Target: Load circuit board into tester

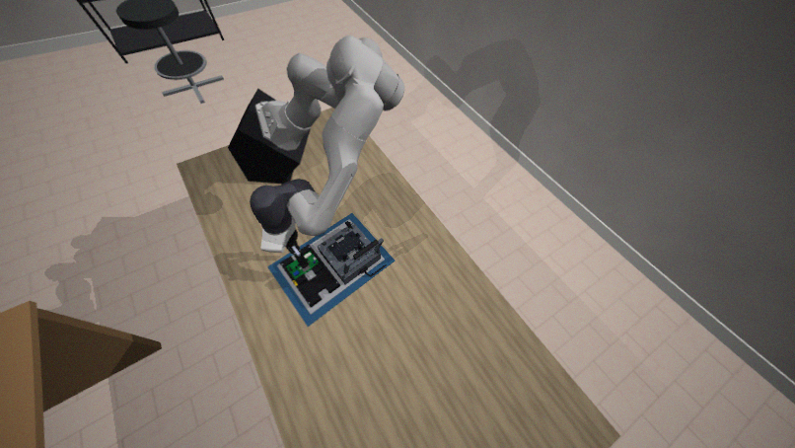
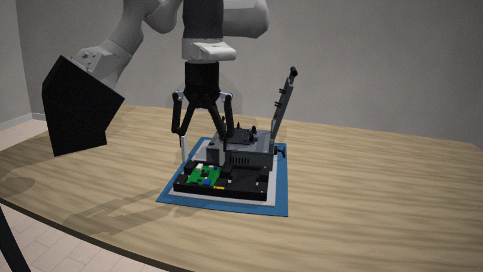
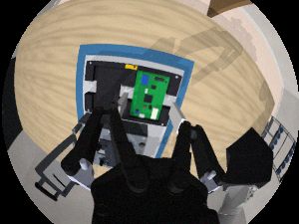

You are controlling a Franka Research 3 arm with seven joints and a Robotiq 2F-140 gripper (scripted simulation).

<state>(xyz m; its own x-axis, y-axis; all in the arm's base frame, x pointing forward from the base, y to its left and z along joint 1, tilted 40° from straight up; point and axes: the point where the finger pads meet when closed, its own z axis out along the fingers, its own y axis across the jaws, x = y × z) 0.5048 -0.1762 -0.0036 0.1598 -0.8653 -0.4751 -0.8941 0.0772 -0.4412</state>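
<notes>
Right now my hand is 6 cm above the green circuit board. From my hand the other things lie so: tester lid: 15 cm ahead, 20 cm to the left, 10 cm above.
</notes>
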